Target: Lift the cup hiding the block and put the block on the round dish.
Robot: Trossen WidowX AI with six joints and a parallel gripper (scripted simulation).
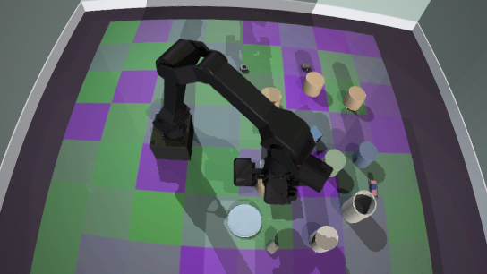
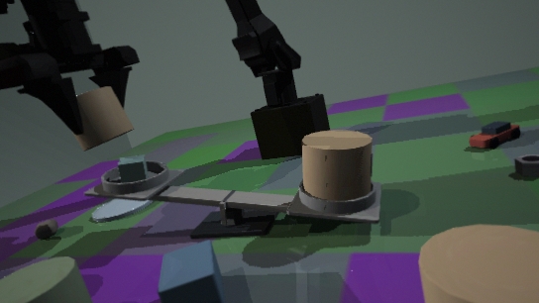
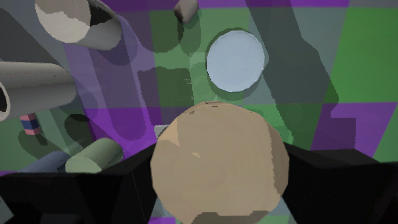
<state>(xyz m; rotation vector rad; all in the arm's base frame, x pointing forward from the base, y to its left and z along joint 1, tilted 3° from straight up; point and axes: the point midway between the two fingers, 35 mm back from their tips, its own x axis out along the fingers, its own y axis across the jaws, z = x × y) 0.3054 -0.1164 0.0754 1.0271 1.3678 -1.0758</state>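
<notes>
The grey-green block is 20 mm ahead of my gripper tip, 70 mm to the left of it and 60 mm below it. From my gripper tip the other things lie so: cream cylinder (180 mm ahead, 100 mm to the right, 110 mm below); then balance (10 mm behind, 190 mm to the left, 110 mm below); then pale blue round dish (40 mm behind, 80 mm to the right, 140 mm below).
</notes>
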